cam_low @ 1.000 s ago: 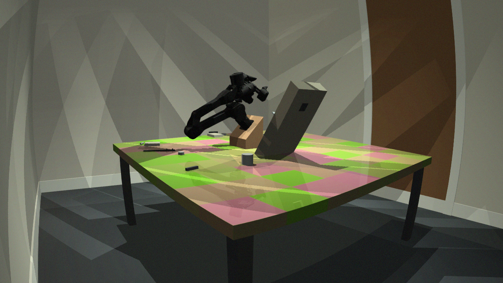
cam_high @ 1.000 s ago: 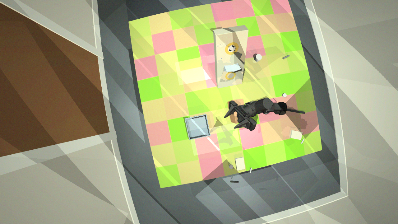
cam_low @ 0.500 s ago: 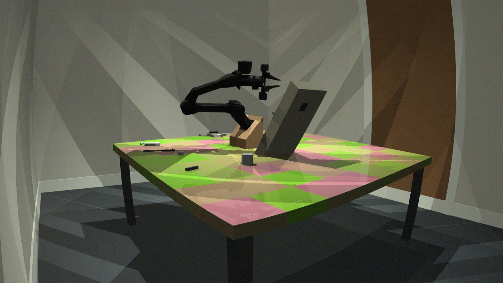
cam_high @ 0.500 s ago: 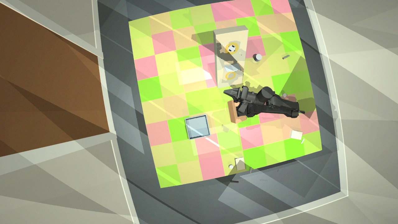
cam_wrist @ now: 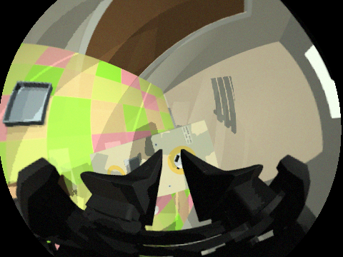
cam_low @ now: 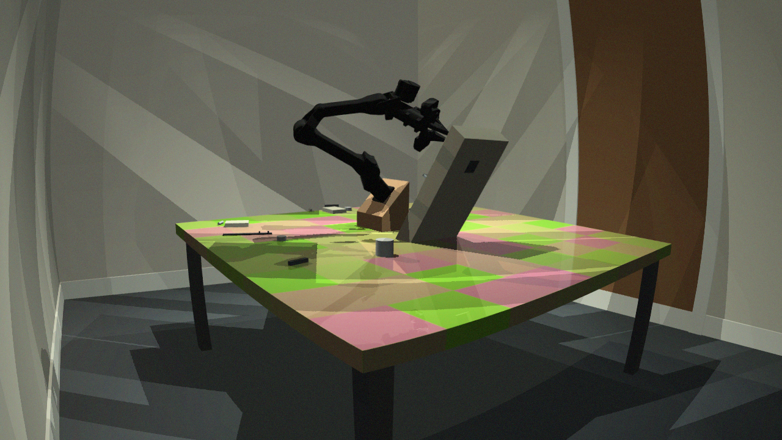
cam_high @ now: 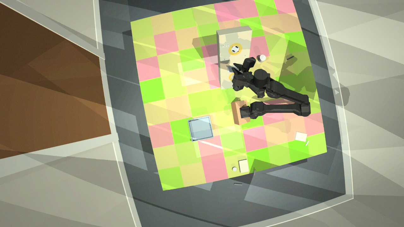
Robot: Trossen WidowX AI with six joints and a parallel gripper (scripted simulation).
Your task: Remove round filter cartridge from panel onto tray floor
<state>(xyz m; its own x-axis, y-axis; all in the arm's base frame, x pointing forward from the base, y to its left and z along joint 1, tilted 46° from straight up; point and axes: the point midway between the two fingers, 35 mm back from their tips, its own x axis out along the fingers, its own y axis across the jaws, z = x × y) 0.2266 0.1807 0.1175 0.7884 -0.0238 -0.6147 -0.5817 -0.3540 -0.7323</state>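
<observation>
Now: gripper tip 120 mm short of the round grey filter cartridge, 60 mm above it and 40 mm to the left of it. Also, from my gripper tip: grey square tray: 320 mm behind, 290 mm below, 230 mm to the left; then beige service panel: 130 mm below, 70 mm ahead, 40 mm to the right.
</observation>
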